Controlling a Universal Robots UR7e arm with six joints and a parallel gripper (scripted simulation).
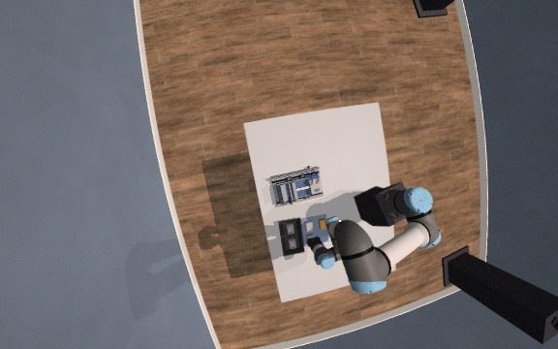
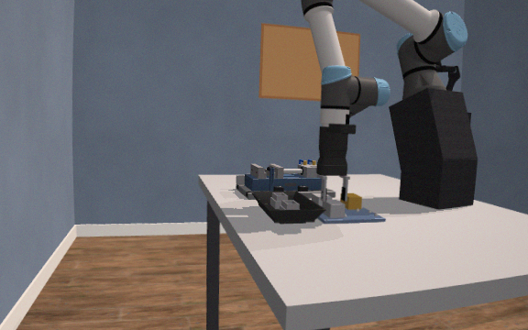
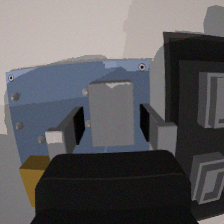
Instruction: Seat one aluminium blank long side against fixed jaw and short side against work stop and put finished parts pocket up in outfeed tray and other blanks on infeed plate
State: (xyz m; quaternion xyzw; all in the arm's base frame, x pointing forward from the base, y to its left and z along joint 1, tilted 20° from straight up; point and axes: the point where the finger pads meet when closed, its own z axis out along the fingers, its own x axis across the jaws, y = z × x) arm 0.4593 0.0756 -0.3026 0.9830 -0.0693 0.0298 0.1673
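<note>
The grey aluminium blank is 40 mm below my hand. Round my hand: vise 10 mm behind, 350 mm to the right, 20 mm below; then brass blank 100 mm behind, 70 mm to the right, 40 mm below.
</note>
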